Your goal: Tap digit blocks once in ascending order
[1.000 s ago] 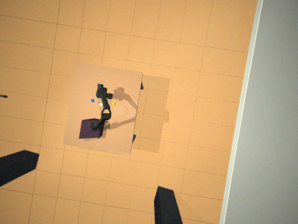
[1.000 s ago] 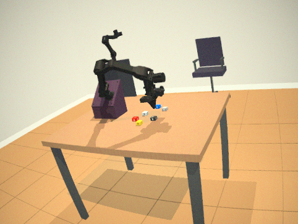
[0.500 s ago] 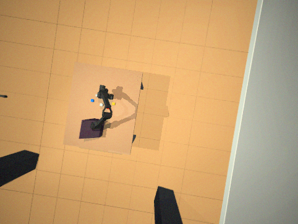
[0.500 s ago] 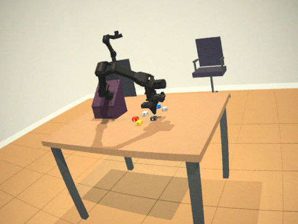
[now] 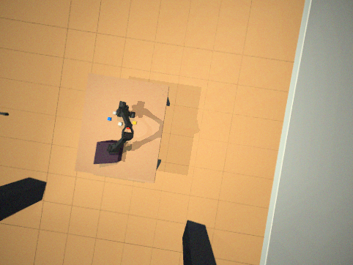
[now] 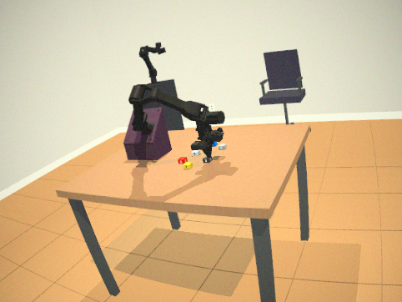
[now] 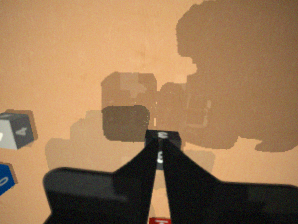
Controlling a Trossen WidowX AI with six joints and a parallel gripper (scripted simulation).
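The black block is 10 mm below my gripper tip and 10 mm behind it. The rest, counted from my gripper tip: red block 140 mm behind, 30 mm to the right, 10 mm below; white block 120 mm behind, 70 mm to the left, 10 mm below; yellow block 80 mm to the right, 70 mm behind, 10 mm below.
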